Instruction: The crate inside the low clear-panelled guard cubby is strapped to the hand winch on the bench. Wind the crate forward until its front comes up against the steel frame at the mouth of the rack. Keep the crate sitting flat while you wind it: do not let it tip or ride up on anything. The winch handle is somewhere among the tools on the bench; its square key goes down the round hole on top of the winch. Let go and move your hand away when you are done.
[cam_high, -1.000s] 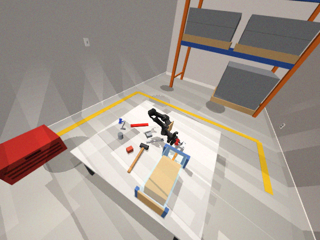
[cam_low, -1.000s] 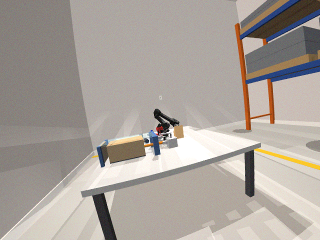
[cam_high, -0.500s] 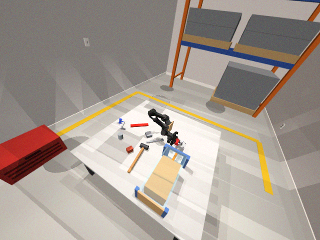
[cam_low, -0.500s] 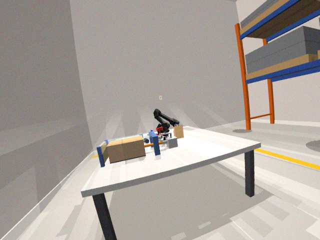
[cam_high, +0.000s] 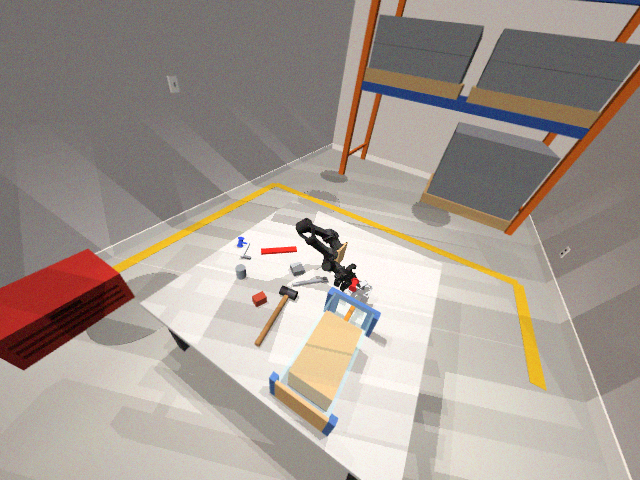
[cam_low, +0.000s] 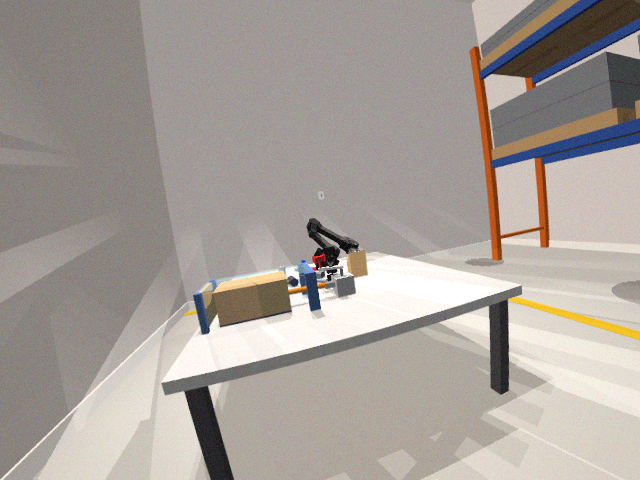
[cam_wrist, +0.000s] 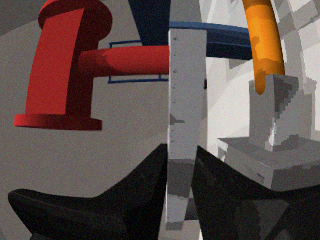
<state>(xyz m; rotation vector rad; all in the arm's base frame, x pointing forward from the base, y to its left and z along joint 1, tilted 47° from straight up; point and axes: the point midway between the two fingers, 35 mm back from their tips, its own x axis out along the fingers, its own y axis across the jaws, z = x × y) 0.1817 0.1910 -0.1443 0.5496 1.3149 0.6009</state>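
Now: the red knob 5 cm ahead of my gripper tip, 2 cm to the right of it and 4 cm above it. Also, from my gripper tip: grey hand winch 6 cm behind, 1 cm to the right, 10 cm below; frame 11 cm ahead, 3 cm to the left, 2 cm below; red-knobbed winch handle 1 cm ahead, 1 cm to the right, 1 cm above.
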